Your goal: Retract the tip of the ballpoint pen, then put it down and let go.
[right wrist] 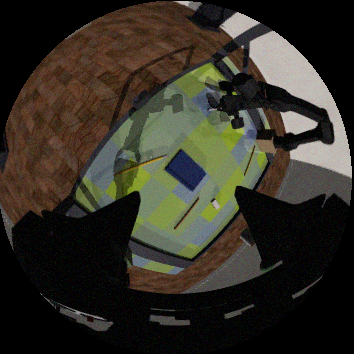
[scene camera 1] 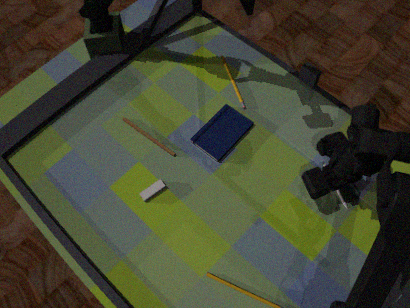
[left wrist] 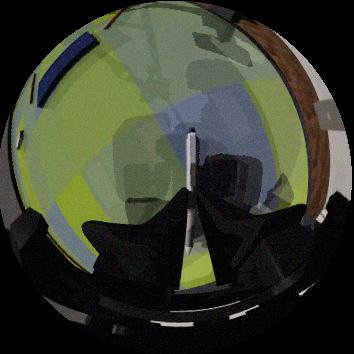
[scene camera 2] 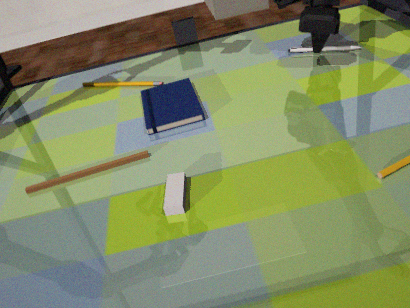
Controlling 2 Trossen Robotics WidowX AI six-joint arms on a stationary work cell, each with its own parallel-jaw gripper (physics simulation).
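Frame: origin at the left arm's base, x right, y ahead, z up, level; centimetres.
Where they show: left gripper, between the fingertips: (right wrist: 216,108) (scene camera 1: 332,181) (left wrist: 190,191) (scene camera 2: 316,51); right gripper, between the fingertips: (right wrist: 188,193) (scene camera 1: 246,6); left arm's base, origin of its link: (right wrist: 275,140); right arm's base, origin of its link: (scene camera 1: 101,24).
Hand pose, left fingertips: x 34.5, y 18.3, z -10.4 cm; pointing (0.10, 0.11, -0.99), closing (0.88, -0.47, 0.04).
Observation:
Each offset is from my left fingertips to the top centre of the thing.
The white ballpoint pen {dx -0.7, dy -1.2, dz +1.0 cm} (scene camera 1: 342,199) (scene camera 2: 342,49) (left wrist: 191,155) lies across my left gripper (scene camera 2: 318,49) (left wrist: 190,191). The gripper is shut on the pen's middle, close to the mat. In the left wrist view the pen's dark button end points up the picture, and its tapered end shows below, between the fingers. Whether the writing tip is out is too small to tell. In scene camera 1 the gripper covers much of the pen. My right gripper (right wrist: 188,193) is open and empty, high above the mat and far from the pen.
A dark blue notebook {dx -7.0, dy +28.8, dz +1.1 cm} (scene camera 1: 223,132) (scene camera 2: 172,106) lies mid-mat. A yellow pencil {dx +7.5, dy +37.2, dz +0.6 cm} (scene camera 1: 233,82) (scene camera 2: 123,84) lies beyond it. A brown stick {dx -20.0, dy +42.2, dz +0.6 cm} (scene camera 1: 150,137) (scene camera 2: 87,172) and a white eraser {dx -29.7, dy +30.8, dz +1.1 cm} (scene camera 1: 152,190) (scene camera 2: 175,194) lie nearby. Another yellow pencil {dx -33.5, dy -0.5, dz +0.6 cm} (scene camera 1: 243,290) (scene camera 2: 395,167) lies near the picture's edge.

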